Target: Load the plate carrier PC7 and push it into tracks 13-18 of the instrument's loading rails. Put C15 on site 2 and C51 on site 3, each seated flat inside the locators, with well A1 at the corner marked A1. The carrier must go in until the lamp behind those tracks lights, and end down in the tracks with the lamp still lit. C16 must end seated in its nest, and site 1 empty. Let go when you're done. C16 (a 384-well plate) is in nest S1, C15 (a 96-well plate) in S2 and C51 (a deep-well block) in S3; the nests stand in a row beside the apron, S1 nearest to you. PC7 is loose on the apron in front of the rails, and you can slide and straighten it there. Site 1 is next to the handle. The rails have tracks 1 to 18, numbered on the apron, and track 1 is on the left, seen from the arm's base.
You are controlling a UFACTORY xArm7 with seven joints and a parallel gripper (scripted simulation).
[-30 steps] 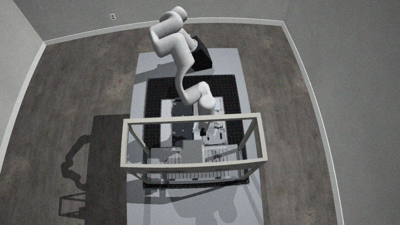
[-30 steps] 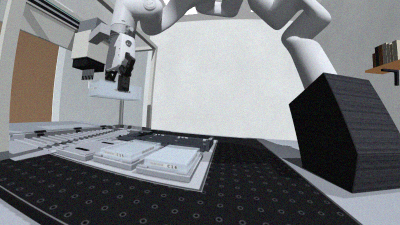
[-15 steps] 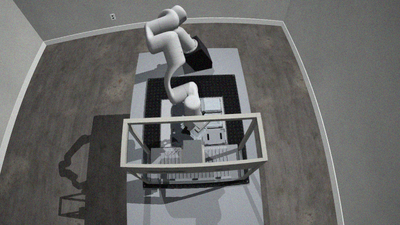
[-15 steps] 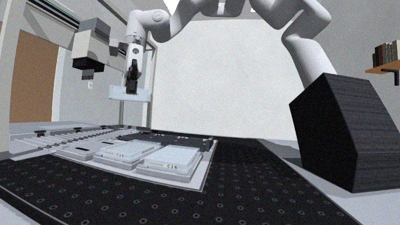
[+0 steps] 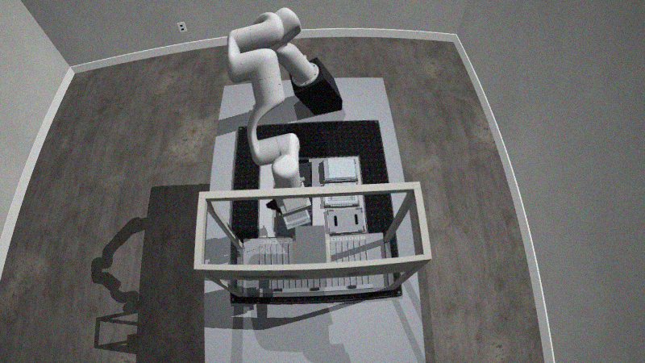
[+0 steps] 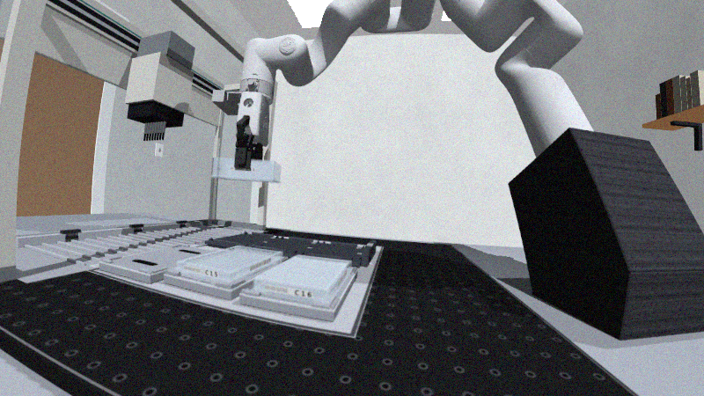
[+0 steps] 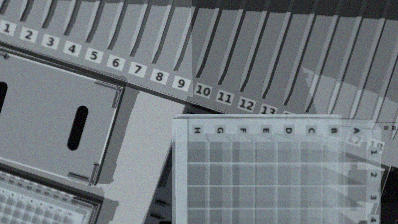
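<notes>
Right now the deep-well block C51 is 1 cm below my hand. From my hand the other things lie so: nest S2: 10 cm behind, 19 cm to the left, 16 cm below; nest S3: 1 cm ahead, 19 cm to the left, 16 cm below; dark carrier PC7: 11 cm behind, 15 cm below.
</notes>
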